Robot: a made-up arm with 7 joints.
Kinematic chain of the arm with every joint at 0, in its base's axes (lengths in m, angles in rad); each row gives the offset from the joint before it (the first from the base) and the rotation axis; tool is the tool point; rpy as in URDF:
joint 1: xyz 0 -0.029 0.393 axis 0 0.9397 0.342
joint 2: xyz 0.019 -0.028 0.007 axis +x
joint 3: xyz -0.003 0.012 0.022 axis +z
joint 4: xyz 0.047 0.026 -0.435 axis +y
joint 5: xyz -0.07 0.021 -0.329 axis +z
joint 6: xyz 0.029 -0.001 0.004 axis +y
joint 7: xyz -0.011 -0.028 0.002 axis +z
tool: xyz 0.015 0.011 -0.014 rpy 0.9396 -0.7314 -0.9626
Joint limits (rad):
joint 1: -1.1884..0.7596
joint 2: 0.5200..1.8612
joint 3: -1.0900..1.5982
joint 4: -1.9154..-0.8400
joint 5: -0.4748..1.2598
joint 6: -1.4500..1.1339
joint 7: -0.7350..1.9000
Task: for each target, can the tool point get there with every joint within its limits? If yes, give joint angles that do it. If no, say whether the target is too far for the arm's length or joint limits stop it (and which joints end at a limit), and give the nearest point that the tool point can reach.
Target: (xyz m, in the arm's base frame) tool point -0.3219 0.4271 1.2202
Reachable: no: too far | nearest point -0.1733 0.3736 0.9049 | short by 0.353 m
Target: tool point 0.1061 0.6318 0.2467
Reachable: yes | joints 0.4612 1.2488 0.3291 -0.9300 0.7650 0.8122 1.4235
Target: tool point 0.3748 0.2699 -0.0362
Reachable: yes | joints -0.0812 0.9092 -0.6336 -1.3132 0.9050 0.1953 1.1391
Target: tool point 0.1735 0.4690 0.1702
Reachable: yes | joints 0.3853 0.7063 0.6878 -1.6385 -0.2486 -1.2290 1.3010
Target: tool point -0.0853 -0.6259 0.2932
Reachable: no: joint limits stop it (at a limit: joint 1, joint 2, joint 3, joint 4, joint 6, joint 7) | nearest point 0.4150 -0.3210 0.3622 | short by 0.590 m
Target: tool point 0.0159 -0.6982 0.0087
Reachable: no: joint limits stop it (at a limit: joint 2, joint 3, joint 4, joint 5, joint 6, joint 7) | nearest point 0.0509 -0.1594 -0.1053 | short by 0.552 m
